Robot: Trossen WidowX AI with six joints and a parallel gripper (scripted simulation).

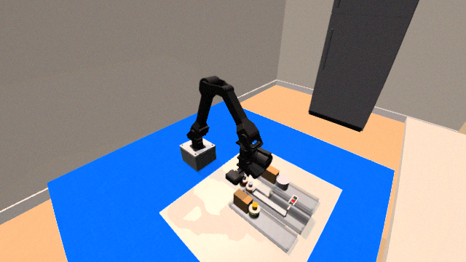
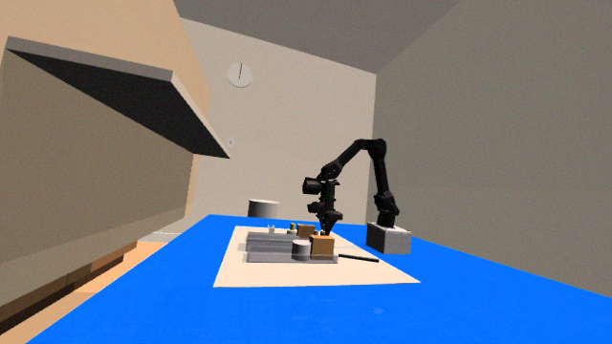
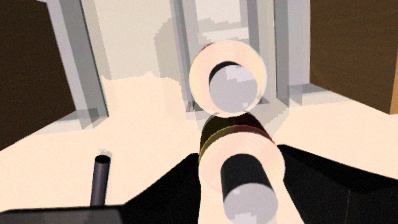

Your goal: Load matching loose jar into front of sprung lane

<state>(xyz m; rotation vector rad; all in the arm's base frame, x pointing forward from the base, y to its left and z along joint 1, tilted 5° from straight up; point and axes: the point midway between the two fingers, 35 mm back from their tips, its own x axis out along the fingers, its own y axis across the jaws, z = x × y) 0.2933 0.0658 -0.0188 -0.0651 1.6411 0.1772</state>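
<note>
Now: gripper tip 180 mm short of the pusher lane, 50 mm to the right of it and 40 mm above it. From my gripper tip the other things lie so: grey cylinder: 150 mm to the left, 110 mm ahead, 30 mm below; then black rod: 110 mm to the left, 100 mm behind, 50 mm below.
</note>
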